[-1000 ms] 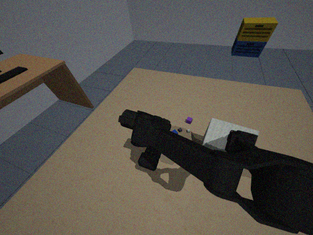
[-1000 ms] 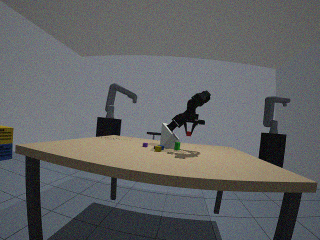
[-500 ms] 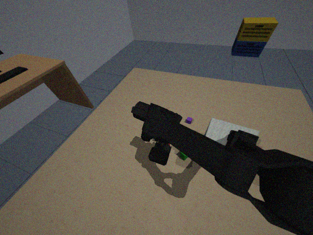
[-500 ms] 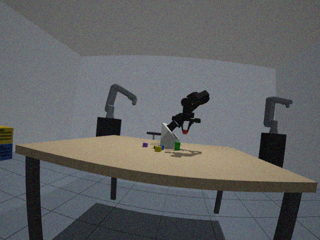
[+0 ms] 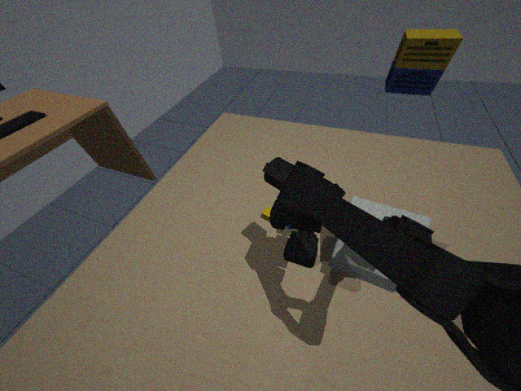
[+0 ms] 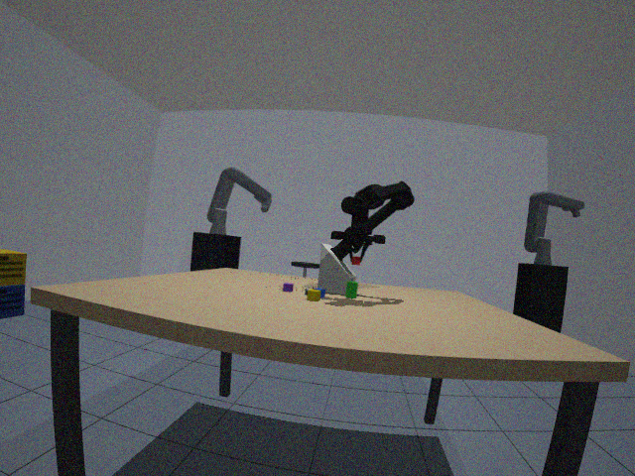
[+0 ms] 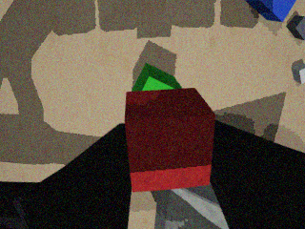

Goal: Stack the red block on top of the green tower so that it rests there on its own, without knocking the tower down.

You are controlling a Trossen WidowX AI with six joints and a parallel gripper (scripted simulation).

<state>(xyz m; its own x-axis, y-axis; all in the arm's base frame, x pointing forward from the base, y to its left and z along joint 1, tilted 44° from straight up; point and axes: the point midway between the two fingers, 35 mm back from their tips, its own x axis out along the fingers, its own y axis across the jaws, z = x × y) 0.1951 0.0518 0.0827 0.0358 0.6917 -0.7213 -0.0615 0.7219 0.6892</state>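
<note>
Now: the blue block 110 mm to the right of my gripper tip, 110 mm below it and 70 mm ahead of it. The rest, counted from my gripper tip: purple block (230 mm to the right, 110 mm below, 20 mm ahead); yellow block (150 mm ahead, 110 mm to the right, 110 mm below); red block (10 mm above).
</note>
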